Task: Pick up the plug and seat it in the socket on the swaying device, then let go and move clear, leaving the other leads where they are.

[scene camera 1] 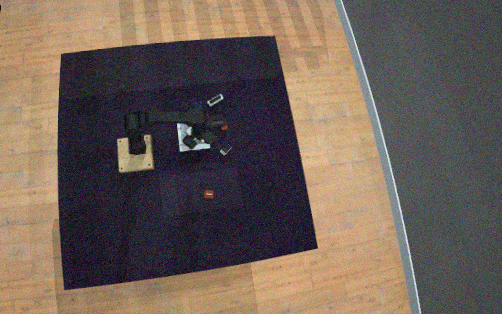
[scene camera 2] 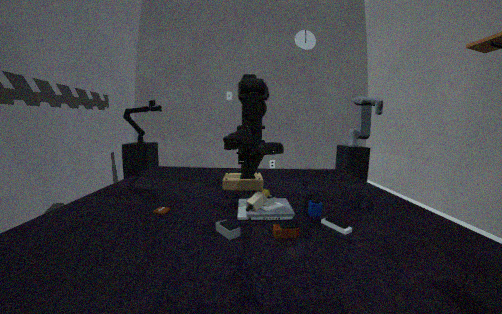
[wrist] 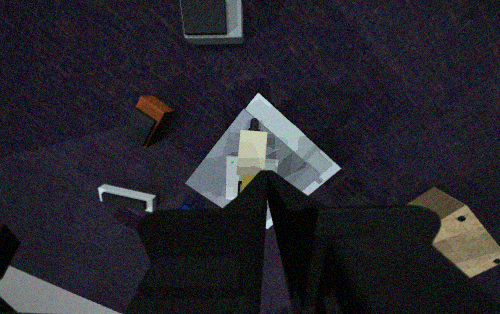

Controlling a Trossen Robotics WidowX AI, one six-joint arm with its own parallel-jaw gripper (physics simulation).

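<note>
The plug [wrist: 252,148] [scene camera 2: 255,200] has a cream body, a yellow tip and a short black lead stub. It leans on the white socket block of the grey device [wrist: 206,179] [scene camera 2: 283,212] [scene camera 1: 182,129], next to a small green light. My gripper [wrist: 266,176] [scene camera 1: 207,136] [scene camera 2: 248,170] is shut with nothing between the fingers. It hangs above the device, and its tips overlap the plug's yellow end in the wrist view. The arm hides the plug in the overhead view.
Other leads lie on the dark mat around the device: an orange one [wrist: 152,109] [scene camera 2: 285,232] [scene camera 1: 224,128], a grey one [wrist: 212,20] [scene camera 2: 227,230] [scene camera 1: 225,149], a flat white one [wrist: 126,197] [scene camera 2: 336,225] [scene camera 1: 215,99], a blue one [scene camera 2: 314,208] [scene camera 1: 197,104]. A small orange block [scene camera 1: 208,194] [scene camera 2: 161,210] lies apart. The arm stands on a wooden base [scene camera 1: 139,162] [scene camera 2: 232,182].
</note>
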